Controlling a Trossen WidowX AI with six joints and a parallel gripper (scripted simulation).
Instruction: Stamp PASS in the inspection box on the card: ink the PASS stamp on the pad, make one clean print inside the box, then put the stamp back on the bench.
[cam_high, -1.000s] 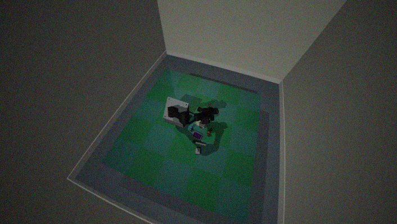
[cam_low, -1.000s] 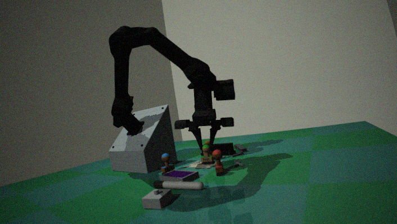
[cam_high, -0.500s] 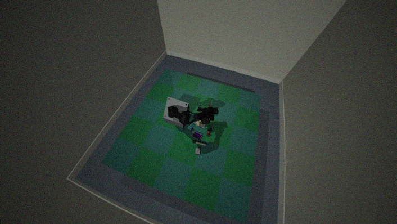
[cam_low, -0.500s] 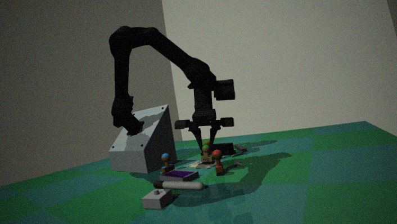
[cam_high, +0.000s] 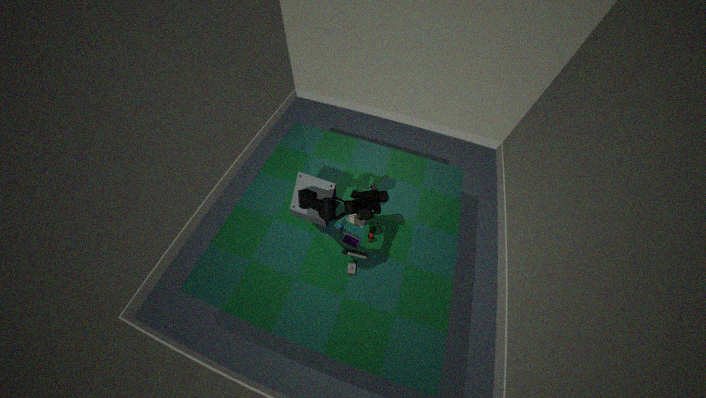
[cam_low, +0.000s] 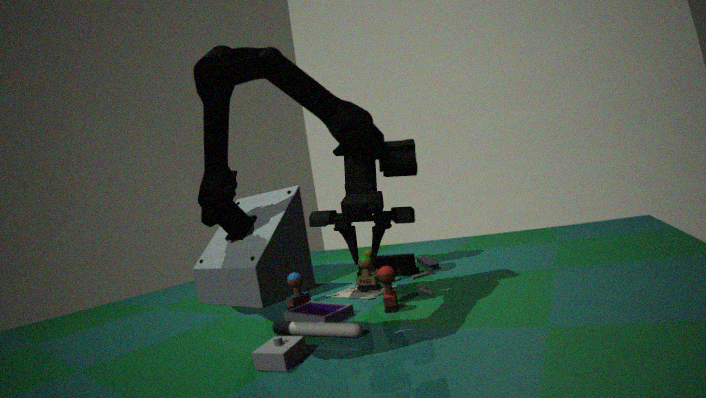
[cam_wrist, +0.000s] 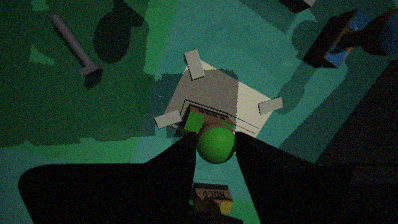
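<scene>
Right now my gripper tip is 10 mm past the pale card, 10 mm to the left of it and 50 mm above it. Round my gripper tip: yellow-knobbed stamp: 50 mm behind, 80 mm to the left, 30 mm below; then blue-knobbed stamp: 70 mm behind, 110 mm to the right, 30 mm below; then green-knobbed stamp: 30 mm below.
</scene>
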